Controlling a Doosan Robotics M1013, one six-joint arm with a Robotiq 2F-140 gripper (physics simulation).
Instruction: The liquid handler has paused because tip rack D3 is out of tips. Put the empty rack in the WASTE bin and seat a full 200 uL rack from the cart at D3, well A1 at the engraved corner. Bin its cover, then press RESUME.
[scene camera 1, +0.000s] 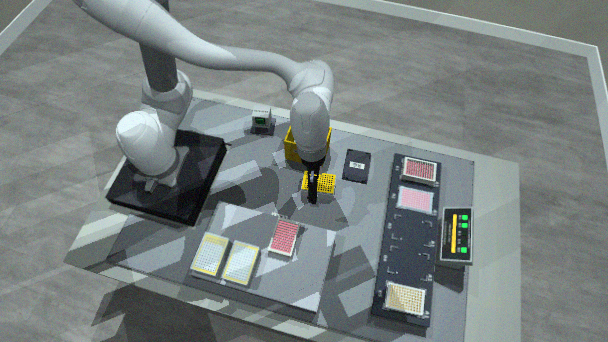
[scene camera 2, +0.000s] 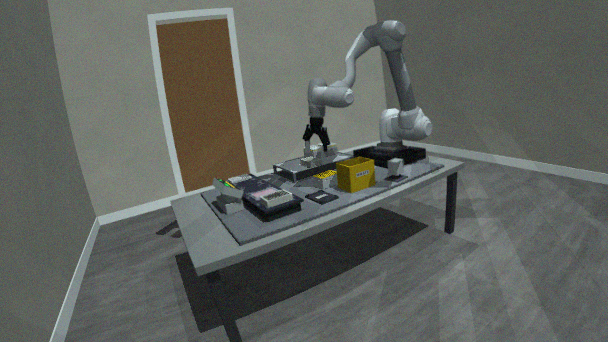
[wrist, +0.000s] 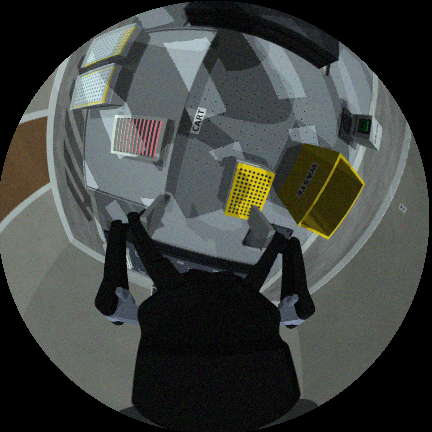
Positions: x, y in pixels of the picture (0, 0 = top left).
Labels:
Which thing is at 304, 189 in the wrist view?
A yellow WASTE bin.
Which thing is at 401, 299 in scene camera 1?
A tan rack.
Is my gripper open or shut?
Open.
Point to a pink rack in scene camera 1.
417, 200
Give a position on an RESUME button box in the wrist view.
At 363, 129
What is my gripper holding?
Nothing.

